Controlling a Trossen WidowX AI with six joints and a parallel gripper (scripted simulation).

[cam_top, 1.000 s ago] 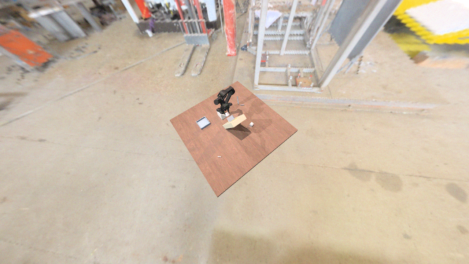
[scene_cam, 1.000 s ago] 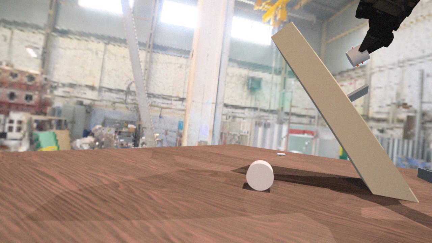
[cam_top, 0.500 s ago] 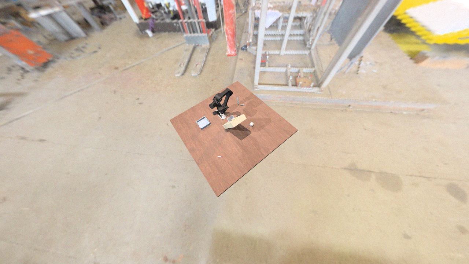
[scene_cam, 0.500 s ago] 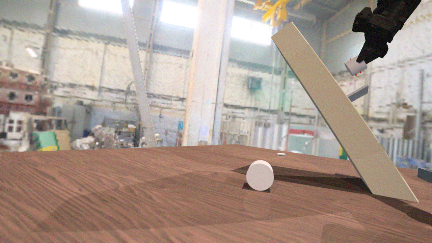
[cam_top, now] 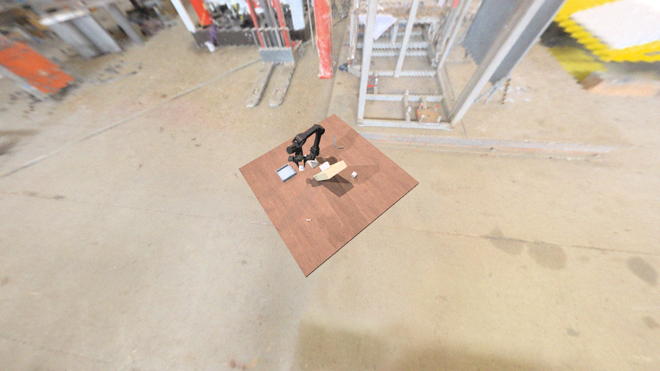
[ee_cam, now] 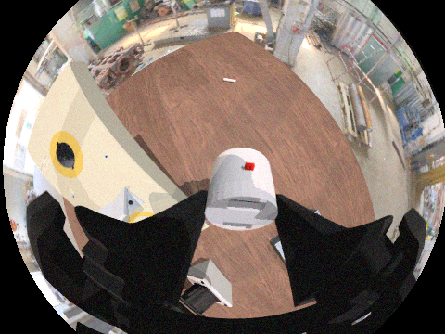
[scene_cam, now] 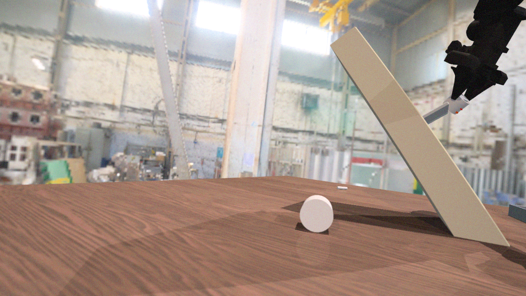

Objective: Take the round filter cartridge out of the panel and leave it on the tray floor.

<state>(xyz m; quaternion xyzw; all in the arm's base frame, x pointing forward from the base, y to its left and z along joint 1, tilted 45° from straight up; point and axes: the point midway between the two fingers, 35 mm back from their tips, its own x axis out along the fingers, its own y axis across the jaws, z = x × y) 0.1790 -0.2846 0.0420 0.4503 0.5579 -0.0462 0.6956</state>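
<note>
Now: the grey tray 25 cm behind my gripper tip, 10 cm to the right of it and 28 cm below it. Round my gripper tip: small white bit: 32 cm ahead, 19 cm to the right, 28 cm below.
</note>
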